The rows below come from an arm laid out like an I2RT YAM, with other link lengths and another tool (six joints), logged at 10 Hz.
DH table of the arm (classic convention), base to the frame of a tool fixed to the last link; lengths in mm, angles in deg. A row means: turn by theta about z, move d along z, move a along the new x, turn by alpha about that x. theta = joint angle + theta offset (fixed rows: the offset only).
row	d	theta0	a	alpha
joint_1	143.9	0	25.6	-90
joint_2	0	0	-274.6	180
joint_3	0	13.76	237.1	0
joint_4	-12.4	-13.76	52.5	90
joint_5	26.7	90	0	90
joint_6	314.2	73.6	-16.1	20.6
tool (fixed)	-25	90	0	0
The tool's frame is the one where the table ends.
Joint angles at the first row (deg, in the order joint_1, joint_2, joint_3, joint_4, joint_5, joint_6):
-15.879, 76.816, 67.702, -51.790, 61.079, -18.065
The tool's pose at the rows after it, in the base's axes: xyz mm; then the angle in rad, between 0 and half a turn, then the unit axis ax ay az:
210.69 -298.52 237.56 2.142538 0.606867 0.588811 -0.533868
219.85 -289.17 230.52 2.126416 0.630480 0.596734 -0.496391
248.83 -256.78 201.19 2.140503 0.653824 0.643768 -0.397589
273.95 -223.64 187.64 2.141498 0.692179 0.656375 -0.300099
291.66 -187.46 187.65 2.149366 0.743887 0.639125 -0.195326
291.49 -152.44 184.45 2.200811 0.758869 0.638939 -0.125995
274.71 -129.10 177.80 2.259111 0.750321 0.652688 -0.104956
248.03 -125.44 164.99 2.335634 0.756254 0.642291 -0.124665
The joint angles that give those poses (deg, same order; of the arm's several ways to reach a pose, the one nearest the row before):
-15.879, 75.854, 67.701, -52.511, 59.287, -15.114
-15.901, 74.411, 67.700, -52.424, 55.353, -14.130
-15.879, 73.078, 67.702, -52.665, 44.162, -14.064
-15.880, 71.199, 67.701, -52.531, 34.588, -11.028
-15.879, 67.833, 67.702, -53.255, 25.584, -4.907
-15.878, 64.794, 67.702, -56.446, 18.437, -1.780
-15.903, 62.346, 67.702, -61.232, 14.785, -1.717
-16.598, 61.998, 67.703, -66.348, 14.787, 0.428

